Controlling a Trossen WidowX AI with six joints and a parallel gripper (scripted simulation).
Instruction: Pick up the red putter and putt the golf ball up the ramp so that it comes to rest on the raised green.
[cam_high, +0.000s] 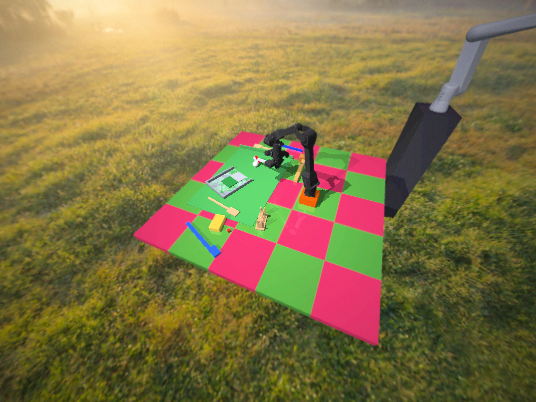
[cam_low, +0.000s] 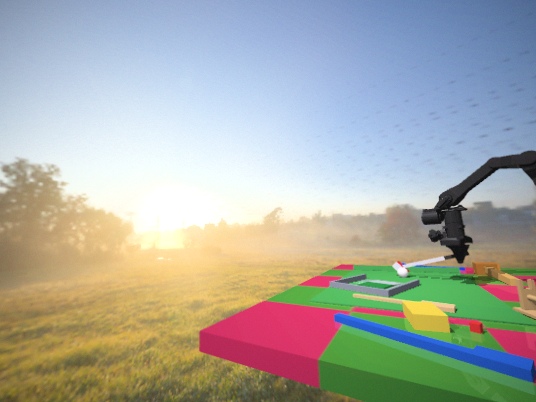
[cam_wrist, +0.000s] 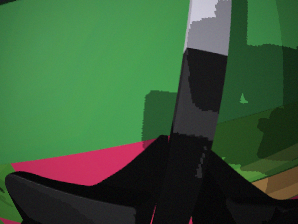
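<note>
Right now my gripper tip is 10 cm short of the red putter and 6 cm to the left of it. The rest, counted from my gripper tip: white golf ball: 19 cm ahead, 9 cm to the right, 5 cm below; then small red piece: 17 cm ahead, 52 cm to the left, 7 cm below; then yellow block: 25 cm ahead, 49 cm to the left, 6 cm below.
</note>
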